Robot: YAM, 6 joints.
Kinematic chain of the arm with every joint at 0, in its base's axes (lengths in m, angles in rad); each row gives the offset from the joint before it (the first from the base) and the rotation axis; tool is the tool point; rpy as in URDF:
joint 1: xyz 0 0 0.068 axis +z
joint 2: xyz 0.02 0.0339 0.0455 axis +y
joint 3: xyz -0.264 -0.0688 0 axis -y
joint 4: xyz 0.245 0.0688 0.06 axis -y
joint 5: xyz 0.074 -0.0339 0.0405 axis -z
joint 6: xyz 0.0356 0 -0.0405 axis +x
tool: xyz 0 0 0 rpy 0 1.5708 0
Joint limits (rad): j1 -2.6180..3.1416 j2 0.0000..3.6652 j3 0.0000..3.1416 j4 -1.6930..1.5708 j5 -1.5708..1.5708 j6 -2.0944..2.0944
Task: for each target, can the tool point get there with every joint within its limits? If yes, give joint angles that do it. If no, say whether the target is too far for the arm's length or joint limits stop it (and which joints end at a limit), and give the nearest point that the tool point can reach.
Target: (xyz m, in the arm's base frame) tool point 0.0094 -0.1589 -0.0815
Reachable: yes | joints -1.6634 2.6809 0.3327 1.0807 -0.7403 -0.2765
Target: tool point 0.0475 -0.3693 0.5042
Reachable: yes | joints -1.5231 1.7024 1.9408 -0.1006 -0.9929 1.0658
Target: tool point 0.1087 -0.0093 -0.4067
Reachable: no: joint limits stop it (at a limit: joint 2) | nearest point 0.1258 -0.0108 -0.3590 | short by 0.051 m
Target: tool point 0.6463 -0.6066 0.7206
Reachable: no: too far | nearest point 0.3883 -0.3644 0.4726 | short by 0.432 m
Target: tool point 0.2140 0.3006 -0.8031
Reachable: no: too far | nearest point 0.1760 0.2472 -0.3762 | short by 0.432 m
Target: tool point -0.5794 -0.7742 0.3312
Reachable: no: too far | nearest point -0.3774 -0.5043 0.2537 | short by 0.346 m
